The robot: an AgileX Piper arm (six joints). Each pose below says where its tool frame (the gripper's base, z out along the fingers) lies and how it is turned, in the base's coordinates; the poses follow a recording.
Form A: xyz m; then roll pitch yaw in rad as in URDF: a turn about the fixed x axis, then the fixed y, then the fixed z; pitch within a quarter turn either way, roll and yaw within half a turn.
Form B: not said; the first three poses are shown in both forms.
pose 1, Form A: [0.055 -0.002 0.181 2.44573 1.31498 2.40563]
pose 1, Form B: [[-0.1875 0.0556 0.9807 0.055], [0.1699 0.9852 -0.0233 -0.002], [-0.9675 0.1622 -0.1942 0.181], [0 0 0 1]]
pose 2, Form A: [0.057 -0.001 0.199 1.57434 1.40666 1.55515]
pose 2, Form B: [[0.0026 0.0190 0.9998 0.057], [0.1634 0.9864 -0.0191 -0.001], [-0.9866 0.1634 -0.0006 0.199], [0 0 0 1]]
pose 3, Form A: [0.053 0.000 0.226 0.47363 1.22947 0.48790]
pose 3, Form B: [[0.2957 -0.0375 0.9546 0.053], [0.1569 0.9876 -0.0098 0.000], [-0.9423 0.1527 0.2979 0.226], [0 0 0 1]]
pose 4, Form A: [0.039 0.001 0.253 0.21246 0.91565 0.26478]
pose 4, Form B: [[0.5880 -0.0944 0.8033 0.039], [0.1594 0.9872 -0.0007 0.001], [-0.7930 0.1285 0.5956 0.253], [0 0 0 1]]
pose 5, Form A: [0.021 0.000 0.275 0.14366 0.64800 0.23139]
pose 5, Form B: [[0.7760 -0.1429 0.6143 0.021], [0.1828 0.9831 -0.0024 0.000], [-0.6036 0.1141 0.7891 0.275], [0 0 0 1]]
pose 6, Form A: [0.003 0.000 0.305 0.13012 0.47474 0.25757]
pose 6, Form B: [[0.8601 -0.1952 0.4713 0.003], [0.2266 0.9739 -0.0100 0.000], [-0.4571 0.1154 0.8819 0.305], [0 0 0 1]]
